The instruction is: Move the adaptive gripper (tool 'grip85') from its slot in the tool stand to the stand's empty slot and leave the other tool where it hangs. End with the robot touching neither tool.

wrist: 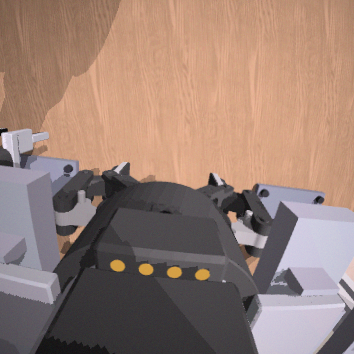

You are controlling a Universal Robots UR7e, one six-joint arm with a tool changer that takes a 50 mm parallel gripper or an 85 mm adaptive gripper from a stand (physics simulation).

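An adaptive gripper (160,228) sits at a distance of 4 cm from the lens.
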